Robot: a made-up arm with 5 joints. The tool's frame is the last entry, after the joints. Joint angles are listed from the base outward.
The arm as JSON. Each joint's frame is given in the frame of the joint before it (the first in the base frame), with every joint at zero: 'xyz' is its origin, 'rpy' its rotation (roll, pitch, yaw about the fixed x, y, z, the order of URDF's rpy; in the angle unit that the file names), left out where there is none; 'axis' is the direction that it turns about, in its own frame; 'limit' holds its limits. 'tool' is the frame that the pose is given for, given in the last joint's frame.
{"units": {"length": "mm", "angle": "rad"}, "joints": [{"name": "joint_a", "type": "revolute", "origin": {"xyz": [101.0, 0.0, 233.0], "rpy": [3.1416, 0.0, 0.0]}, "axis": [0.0, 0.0, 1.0], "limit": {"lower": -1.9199, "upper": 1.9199}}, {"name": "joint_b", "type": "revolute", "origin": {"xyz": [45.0, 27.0, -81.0], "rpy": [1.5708, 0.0, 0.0]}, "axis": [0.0, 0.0, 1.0], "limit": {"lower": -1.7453, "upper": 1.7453}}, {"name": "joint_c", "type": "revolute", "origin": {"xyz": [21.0, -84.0, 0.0]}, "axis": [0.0, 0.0, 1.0], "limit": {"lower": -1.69, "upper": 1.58}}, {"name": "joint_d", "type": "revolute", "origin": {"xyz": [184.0, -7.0, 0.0]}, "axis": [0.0, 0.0, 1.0], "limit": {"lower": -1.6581, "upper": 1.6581}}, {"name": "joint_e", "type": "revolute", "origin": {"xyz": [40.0, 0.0, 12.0], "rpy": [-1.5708, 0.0, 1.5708]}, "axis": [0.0, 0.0, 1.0], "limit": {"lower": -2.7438, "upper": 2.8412}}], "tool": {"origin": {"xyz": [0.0, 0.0, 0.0], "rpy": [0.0, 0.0, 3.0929]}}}
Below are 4 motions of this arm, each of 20 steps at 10 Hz.
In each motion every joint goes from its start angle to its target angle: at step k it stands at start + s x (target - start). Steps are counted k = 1, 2, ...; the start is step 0. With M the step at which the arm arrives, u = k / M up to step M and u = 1 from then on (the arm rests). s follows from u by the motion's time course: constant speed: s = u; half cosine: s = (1 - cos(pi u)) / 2; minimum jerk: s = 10 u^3 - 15 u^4 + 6 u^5.
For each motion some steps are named. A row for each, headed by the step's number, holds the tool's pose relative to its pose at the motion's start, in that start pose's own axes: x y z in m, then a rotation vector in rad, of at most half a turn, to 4 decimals.
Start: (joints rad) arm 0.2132 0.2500 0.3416 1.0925 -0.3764
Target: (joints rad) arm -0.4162 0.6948 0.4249 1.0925 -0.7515
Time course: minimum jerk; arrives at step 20
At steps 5, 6, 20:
5: -0.0086 0.0128 -0.0104 -0.0317 0.0454 0.0257
6: -0.0141 0.0197 -0.0164 -0.0522 0.0702 0.0403
20: -0.1135 0.0665 -0.0923 -0.4792 0.2791 0.2265

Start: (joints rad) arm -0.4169 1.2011 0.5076 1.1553 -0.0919
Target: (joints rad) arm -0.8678 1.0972 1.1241 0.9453 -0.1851
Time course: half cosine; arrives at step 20
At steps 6, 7, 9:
6: -0.0127 0.0033 -0.0162 -0.0985 0.0481 0.0035
7: -0.0171 0.0036 -0.0213 -0.1309 0.0633 0.0034
9: -0.0274 0.0028 -0.0322 -0.2039 0.0959 0.0012

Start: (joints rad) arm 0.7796 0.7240 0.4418 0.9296 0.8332
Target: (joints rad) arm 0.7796 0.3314 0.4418 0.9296 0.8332
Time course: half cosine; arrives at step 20
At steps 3, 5, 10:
3: 0.0010 -0.0010 0.0041 -0.0151 -0.0151 0.0000
5: 0.0025 -0.0025 0.0110 -0.0406 -0.0407 0.0000
10: 0.0066 -0.0066 0.0381 -0.1387 -0.1389 0.0000

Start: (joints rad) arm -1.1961 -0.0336 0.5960 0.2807 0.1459
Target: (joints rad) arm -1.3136 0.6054 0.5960 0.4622 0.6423
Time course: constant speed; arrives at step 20
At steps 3, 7, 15, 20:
3: -0.0167 0.0059 -0.0115 0.0273 0.1205 0.0882
7: -0.0405 0.0136 -0.0239 0.0751 0.2786 0.2070
15: -0.0919 0.0270 -0.0379 0.2087 0.5850 0.4421
20: -0.1252 0.0334 -0.0393 0.3176 0.7695 0.5827

